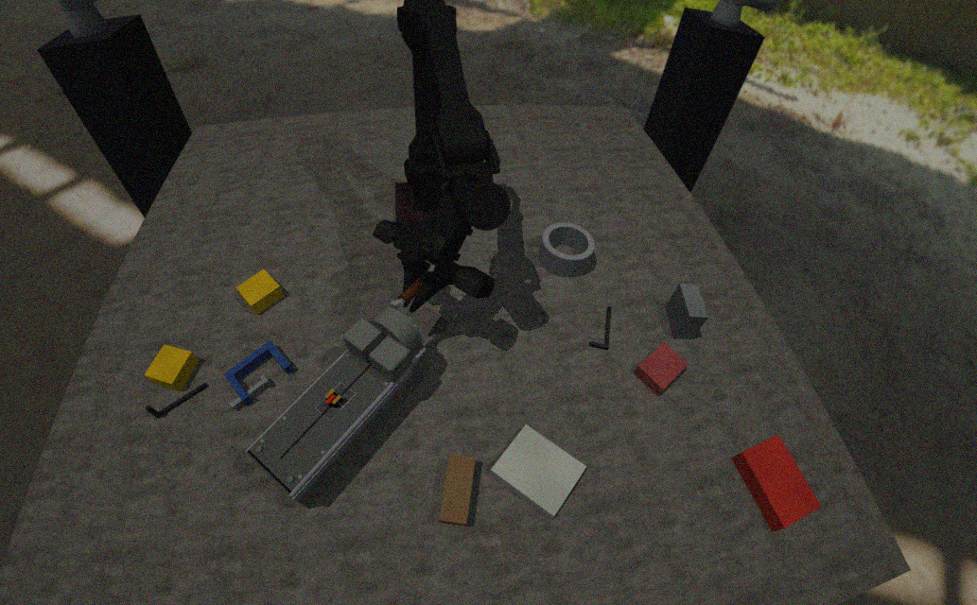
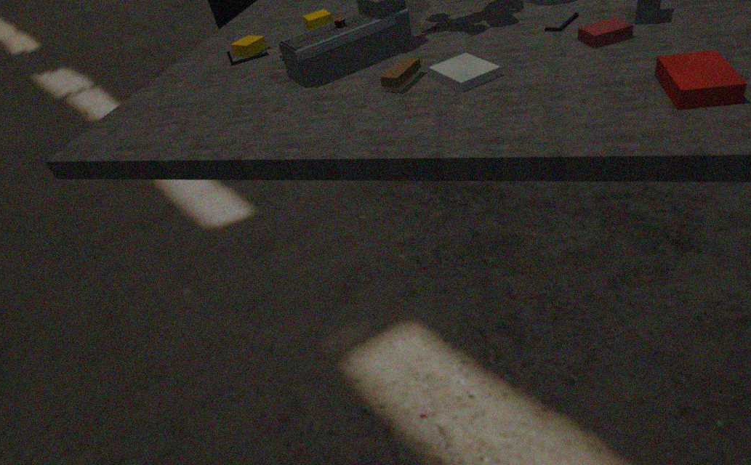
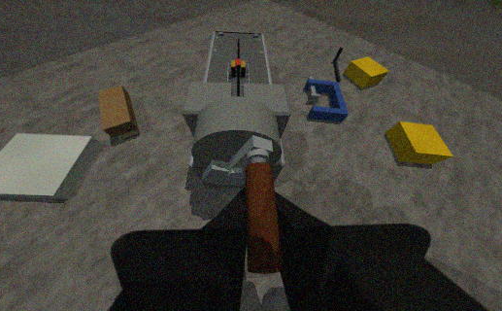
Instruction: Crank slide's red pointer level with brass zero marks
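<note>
Right now my gripper tip is 30 mm below the brown crank handle, 10 mm to the right of it and 10 mm past it. From my gripper tip the other things lie so: white plate 230 mm ahead, 170 mm to the left, 80 mm below; red pointer 140 mm ahead, 100 mm to the right, 10 mm below; brown block 250 mm ahead, 70 mm below, 60 mm to the left.
</note>
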